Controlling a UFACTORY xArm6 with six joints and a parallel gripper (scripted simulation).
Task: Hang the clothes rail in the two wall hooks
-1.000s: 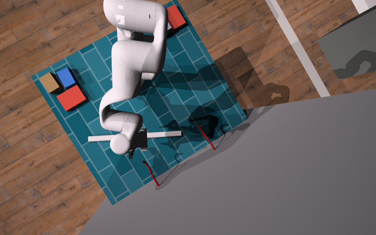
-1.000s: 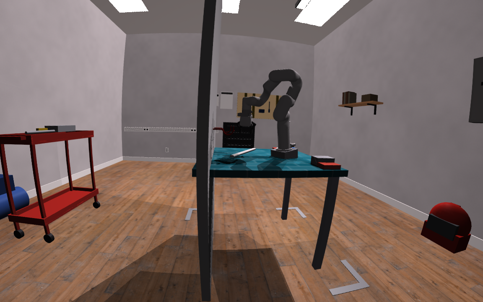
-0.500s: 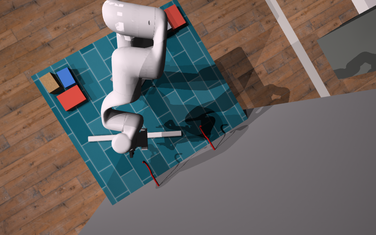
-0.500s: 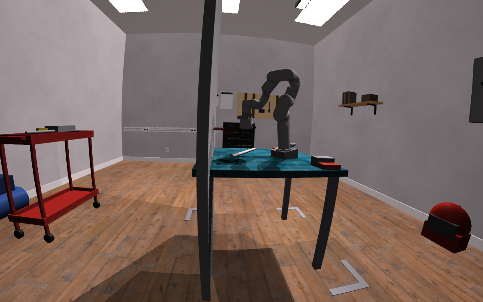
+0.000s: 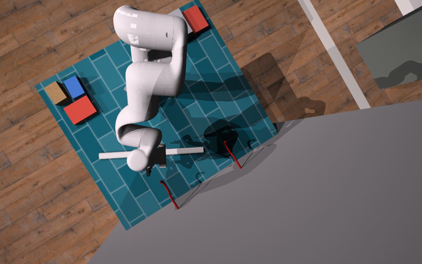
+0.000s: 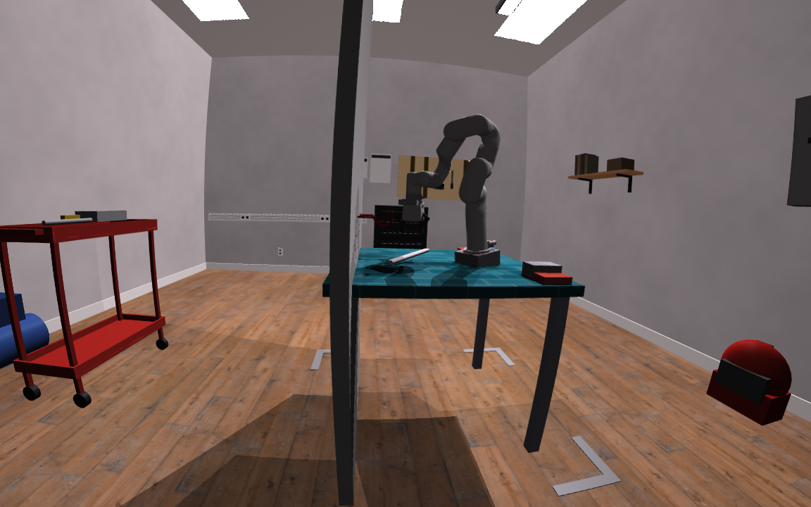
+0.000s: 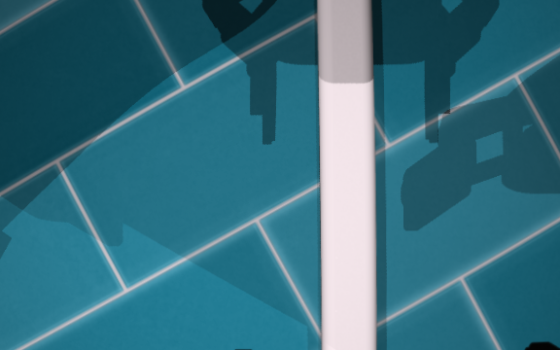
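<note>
The clothes rail is 11 cm below my hand. Also, from my hand: tan block: 50 cm behind, 13 cm to the right, 10 cm below; blue block: 46 cm behind, 5 cm to the right, 10 cm below; grey wall panel: 30 cm ahead, 9 cm to the left, 30 cm above.
</note>
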